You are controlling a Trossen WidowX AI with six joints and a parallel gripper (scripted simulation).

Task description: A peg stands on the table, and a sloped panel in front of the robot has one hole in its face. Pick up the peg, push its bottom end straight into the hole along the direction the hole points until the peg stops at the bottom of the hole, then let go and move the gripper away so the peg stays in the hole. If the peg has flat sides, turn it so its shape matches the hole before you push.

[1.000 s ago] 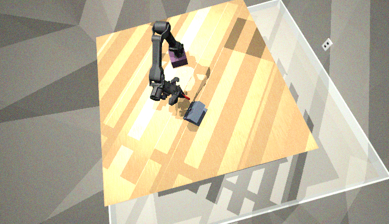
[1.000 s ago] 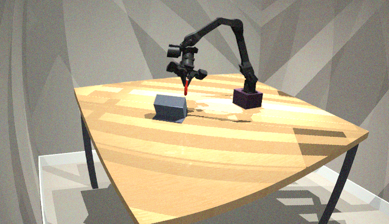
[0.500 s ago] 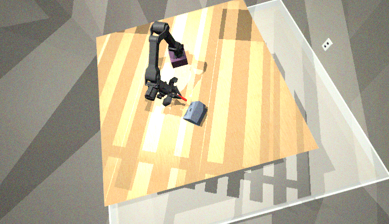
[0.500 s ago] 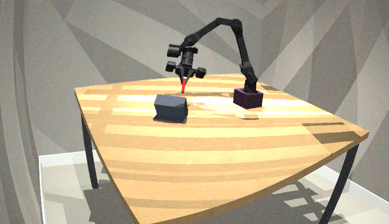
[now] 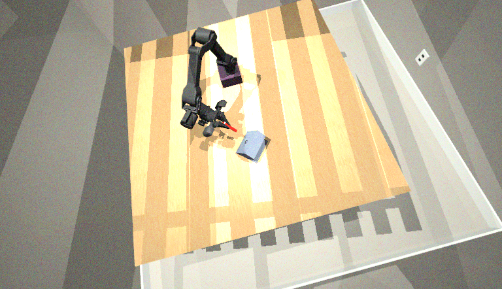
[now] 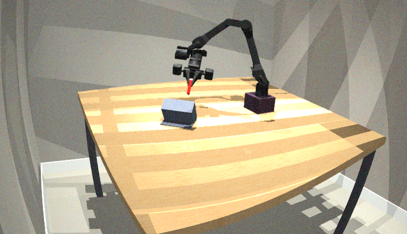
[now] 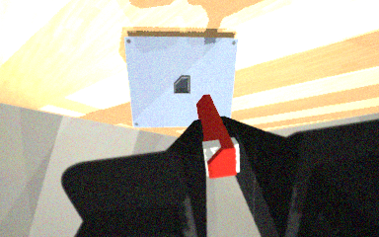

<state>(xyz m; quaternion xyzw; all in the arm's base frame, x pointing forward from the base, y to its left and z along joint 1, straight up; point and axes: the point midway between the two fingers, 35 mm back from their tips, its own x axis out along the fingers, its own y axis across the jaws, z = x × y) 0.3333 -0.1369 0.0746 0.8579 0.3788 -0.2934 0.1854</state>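
My gripper tip is now 90 mm short of the grey-blue sloped panel, 90 mm above it and 60 mm to the right of it. Also, from my gripper tip: thin red peg: 10 mm to the right, 10 mm behind, 10 mm above.
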